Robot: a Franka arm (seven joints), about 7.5 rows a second.
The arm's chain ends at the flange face. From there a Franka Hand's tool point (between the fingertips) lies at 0.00 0.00 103.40 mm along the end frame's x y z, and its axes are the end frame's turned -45 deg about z.
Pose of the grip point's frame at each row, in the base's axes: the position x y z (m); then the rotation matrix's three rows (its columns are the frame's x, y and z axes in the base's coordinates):
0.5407, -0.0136, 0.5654; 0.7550, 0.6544, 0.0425; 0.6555, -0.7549, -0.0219; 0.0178, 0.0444, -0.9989
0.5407, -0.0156, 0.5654; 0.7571, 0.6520, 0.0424; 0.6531, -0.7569, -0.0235; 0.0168, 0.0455, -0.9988
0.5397, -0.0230, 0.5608; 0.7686, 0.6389, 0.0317; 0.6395, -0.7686, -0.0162; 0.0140, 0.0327, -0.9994
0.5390, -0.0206, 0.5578; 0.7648, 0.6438, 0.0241; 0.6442, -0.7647, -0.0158; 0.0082, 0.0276, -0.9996
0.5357, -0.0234, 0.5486; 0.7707, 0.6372, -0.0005; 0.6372, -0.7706, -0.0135; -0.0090, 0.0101, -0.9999
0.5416, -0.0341, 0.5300; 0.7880, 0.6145, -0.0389; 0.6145, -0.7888, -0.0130; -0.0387, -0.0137, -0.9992
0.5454, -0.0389, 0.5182; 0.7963, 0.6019, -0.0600; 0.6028, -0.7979, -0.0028; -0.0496, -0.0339, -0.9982
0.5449, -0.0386, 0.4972; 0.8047, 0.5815, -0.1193; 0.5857, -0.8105, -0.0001; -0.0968, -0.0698, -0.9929
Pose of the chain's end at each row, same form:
0.5363, -0.0113, 0.6687; 0.9966, -0.0711, 0.0425; -0.0703, -0.9973, -0.0219; 0.0440, 0.0188, -0.9989
0.5363, -0.0132, 0.6687; 0.9964, -0.0743, 0.0424; -0.0734, -0.9970, -0.0235; 0.0441, 0.0203, -0.9988
0.5364, -0.0213, 0.6641; 0.9953, -0.0917, 0.0317; -0.0913, -0.9957, -0.0162; 0.0330, 0.0132, -0.9994
0.5365, -0.0190, 0.6612; 0.9960, -0.0856, 0.0241; -0.0852, -0.9962, -0.0158; 0.0253, 0.0137, -0.9996
0.5358, -0.0220, 0.6520; 0.9955, -0.0944, -0.0005; -0.0943, -0.9955, -0.0135; 0.0008, 0.0135, -0.9999
0.5456, -0.0328, 0.6333; 0.9917, -0.1227, -0.0389; -0.1232, -0.9923, -0.0130; -0.0371, 0.0177, -0.9992
0.5516, -0.0386, 0.6214; 0.9887, -0.1375, -0.0600; -0.1380, -0.9904, -0.0028; -0.0590, 0.0111, -0.9982
0.5572, -0.0386, 0.5999; 0.9802, -0.1578, -0.1193; -0.1590, -0.9873, -0.0001; -0.1178, 0.0191, -0.9929

